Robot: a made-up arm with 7 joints.
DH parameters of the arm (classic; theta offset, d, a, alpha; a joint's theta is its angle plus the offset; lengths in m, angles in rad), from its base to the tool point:
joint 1: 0 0.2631 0 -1.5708
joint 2: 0 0 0 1.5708
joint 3: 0 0.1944 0.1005 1.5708
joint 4: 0 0 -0.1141 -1.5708
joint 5: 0 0.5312 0 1.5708
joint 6: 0 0 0.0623 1.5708
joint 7: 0 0 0 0
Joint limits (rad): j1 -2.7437..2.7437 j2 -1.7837..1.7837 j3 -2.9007..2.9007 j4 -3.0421..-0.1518 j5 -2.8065..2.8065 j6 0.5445..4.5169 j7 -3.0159..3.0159
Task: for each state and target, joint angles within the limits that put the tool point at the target. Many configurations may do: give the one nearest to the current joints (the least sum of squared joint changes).
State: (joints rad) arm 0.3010 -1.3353 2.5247 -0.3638 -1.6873 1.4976 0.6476
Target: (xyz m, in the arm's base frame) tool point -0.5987 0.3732 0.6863
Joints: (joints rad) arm -0.1639 -0.7368 2.2163 -0.5900 -1.7039 1.4998 0.6476
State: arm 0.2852 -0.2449 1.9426 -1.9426 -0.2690 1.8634 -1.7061
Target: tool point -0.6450 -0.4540 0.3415
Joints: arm 1.0348 -0.5903 2.6060 -1.3276 -0.2759 1.8937 -1.7061
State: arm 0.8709 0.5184 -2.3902 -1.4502 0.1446 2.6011 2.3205
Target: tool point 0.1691 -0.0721 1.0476
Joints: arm 0.9431 0.6818 -2.7554 -1.0101 0.1669 2.4854 2.3205
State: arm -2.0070 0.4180 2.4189 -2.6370 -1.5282 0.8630 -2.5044
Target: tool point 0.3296 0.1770 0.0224
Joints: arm -2.0515 0.4872 2.4178 -3.0421 -1.3690 0.5735 -2.5044
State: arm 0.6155 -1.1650 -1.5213 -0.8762 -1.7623 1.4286 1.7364
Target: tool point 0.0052 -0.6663 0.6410
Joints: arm 0.3244 -1.1695 -1.1594 -1.5223 -1.7417 1.4293 1.7364
